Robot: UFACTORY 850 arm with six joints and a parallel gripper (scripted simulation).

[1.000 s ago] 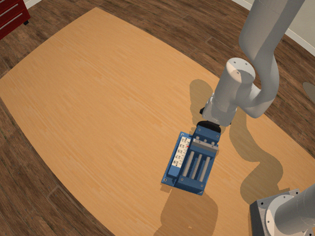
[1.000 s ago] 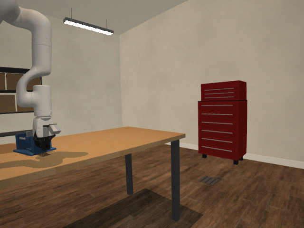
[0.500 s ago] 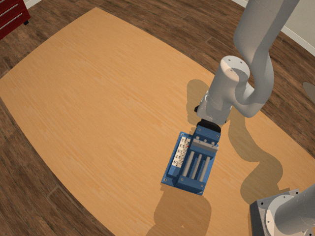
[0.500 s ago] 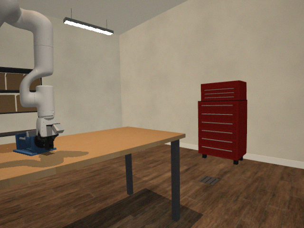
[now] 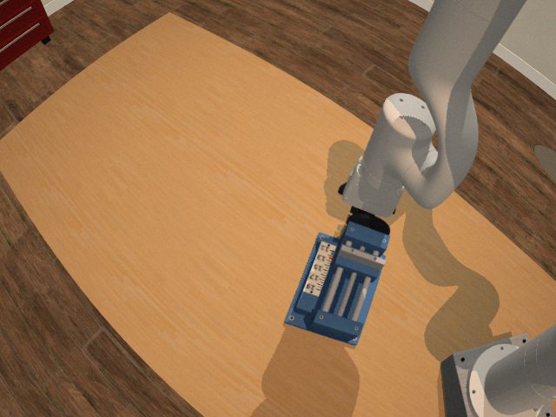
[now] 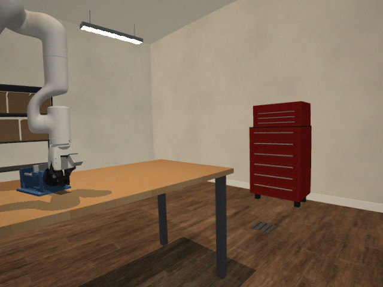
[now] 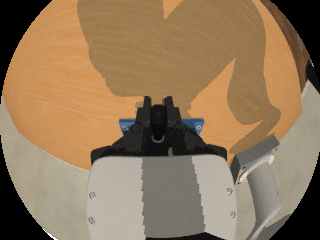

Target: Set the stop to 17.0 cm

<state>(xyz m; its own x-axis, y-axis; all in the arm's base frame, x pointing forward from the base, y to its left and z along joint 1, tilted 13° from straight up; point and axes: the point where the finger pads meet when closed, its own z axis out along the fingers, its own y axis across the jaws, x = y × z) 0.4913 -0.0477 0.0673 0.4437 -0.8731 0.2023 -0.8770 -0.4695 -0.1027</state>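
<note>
The grey stop bar lies 60 mm behind my hand, 100 mm to the left of it and 40 mm above it. The rest, counted from my hand: black handwheel 20 mm behind, 20 mm to the left.
</note>
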